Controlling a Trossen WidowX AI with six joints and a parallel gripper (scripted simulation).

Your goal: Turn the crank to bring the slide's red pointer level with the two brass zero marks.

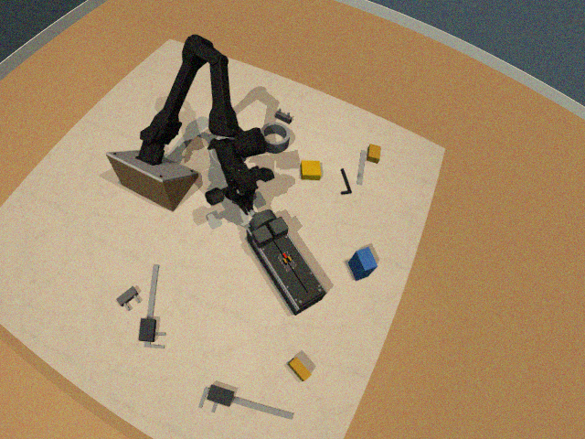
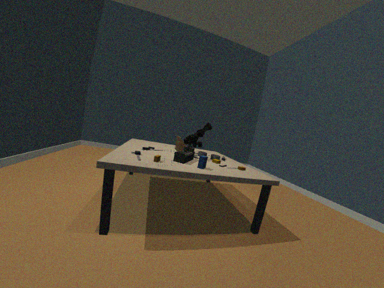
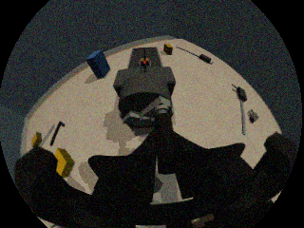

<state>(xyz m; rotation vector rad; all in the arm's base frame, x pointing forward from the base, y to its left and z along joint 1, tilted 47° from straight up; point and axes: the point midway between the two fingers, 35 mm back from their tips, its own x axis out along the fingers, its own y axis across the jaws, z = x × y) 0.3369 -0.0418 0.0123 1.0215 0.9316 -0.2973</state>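
Right now the crank handle is 3 cm above my gripper tip, 1 cm to the left of it and 1 cm behind it. Round my gripper tip: yellow block 26 cm to the left, 10 cm ahead, 7 cm below; red pointer 13 cm ahead, 8 cm to the right; blue cube 34 cm ahead, 4 cm below.
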